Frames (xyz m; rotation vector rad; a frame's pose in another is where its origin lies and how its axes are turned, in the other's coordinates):
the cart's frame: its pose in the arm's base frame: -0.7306 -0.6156 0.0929 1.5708 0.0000 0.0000
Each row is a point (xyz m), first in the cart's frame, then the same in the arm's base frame.
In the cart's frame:
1: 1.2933 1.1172 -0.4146
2: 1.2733 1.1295 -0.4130
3: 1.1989 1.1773 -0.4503
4: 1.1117 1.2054 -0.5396
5: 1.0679 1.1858 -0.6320
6: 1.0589 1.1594 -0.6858
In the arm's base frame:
1: 0.5627 -0.2010 1.2101
2: 0.5427 -0.2026 1.2224
3: 0.4683 -0.1653 1.2702
4: 0.3811 -0.0760 1.2983
5: 0.3373 0.0164 1.2787
6: 0.3283 0.0702 1.2523

